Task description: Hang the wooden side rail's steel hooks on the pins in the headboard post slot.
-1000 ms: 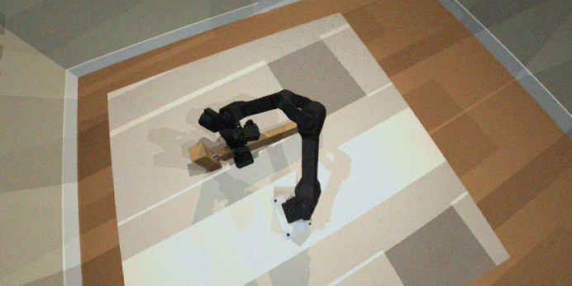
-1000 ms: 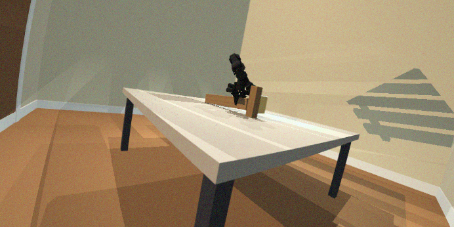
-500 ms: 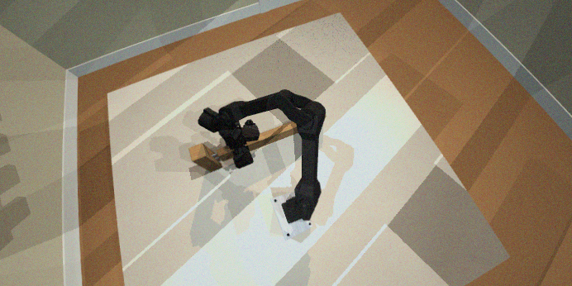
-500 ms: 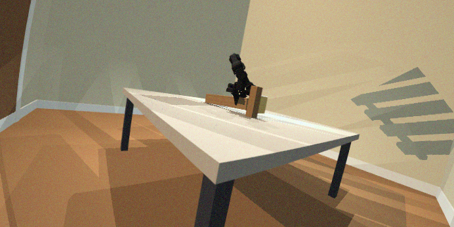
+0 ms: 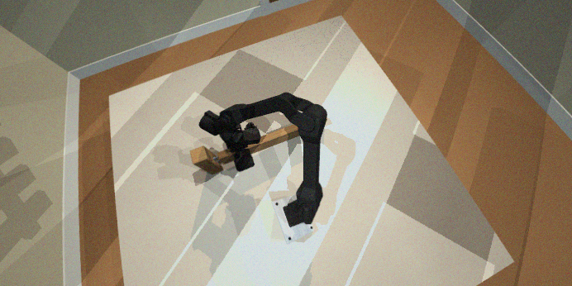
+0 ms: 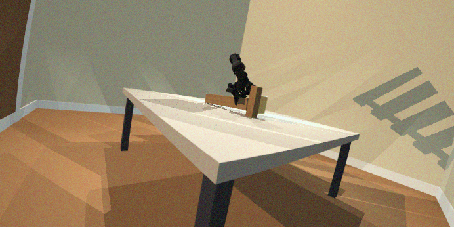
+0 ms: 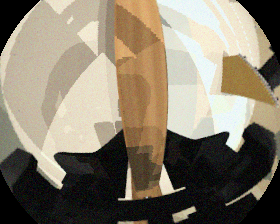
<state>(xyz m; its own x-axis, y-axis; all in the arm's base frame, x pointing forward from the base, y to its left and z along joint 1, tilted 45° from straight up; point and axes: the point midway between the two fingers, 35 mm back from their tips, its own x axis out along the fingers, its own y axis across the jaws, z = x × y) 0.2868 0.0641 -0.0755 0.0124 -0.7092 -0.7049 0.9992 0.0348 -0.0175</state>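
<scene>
The headboard post is 130 mm to the left of my gripper tip and 40 mm above it.
</scene>
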